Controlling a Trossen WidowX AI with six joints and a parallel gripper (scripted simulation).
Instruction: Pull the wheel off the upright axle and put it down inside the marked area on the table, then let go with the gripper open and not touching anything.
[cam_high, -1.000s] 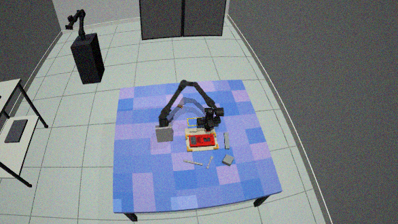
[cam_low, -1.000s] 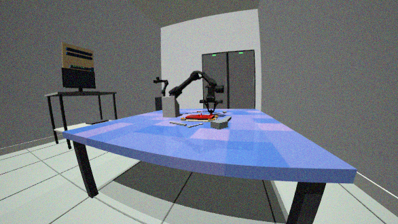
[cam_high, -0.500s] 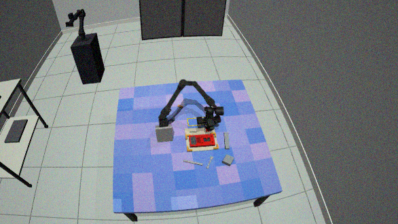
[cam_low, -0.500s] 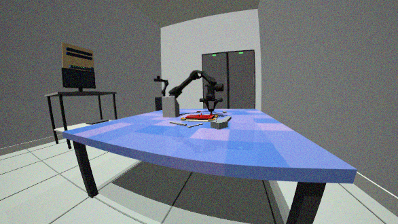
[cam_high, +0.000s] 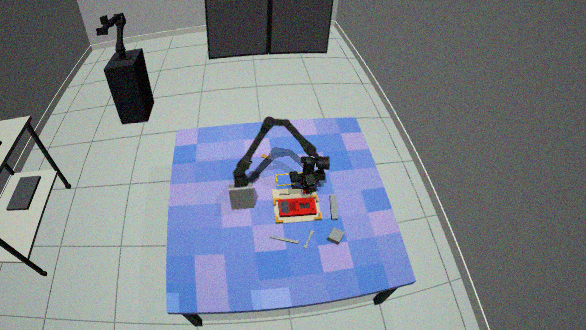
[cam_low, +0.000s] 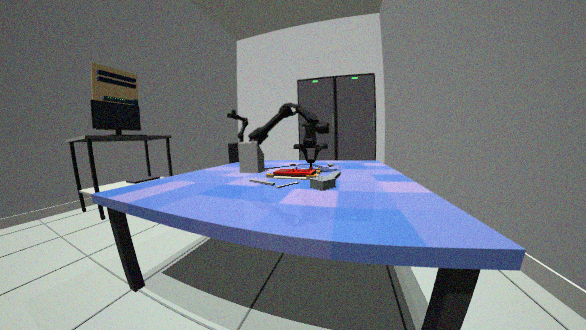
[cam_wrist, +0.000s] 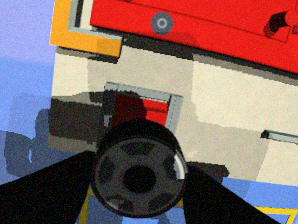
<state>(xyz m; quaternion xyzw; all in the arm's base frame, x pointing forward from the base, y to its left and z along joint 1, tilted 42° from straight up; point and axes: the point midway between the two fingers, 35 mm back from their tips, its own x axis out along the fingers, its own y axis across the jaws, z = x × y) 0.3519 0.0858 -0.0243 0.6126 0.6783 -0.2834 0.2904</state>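
The beige base plate is 10 cm to the right of my gripper tip, 5 cm below it and 5 cm behind it. The rest, counted from my gripper tip: wheel right at my gripper tip.
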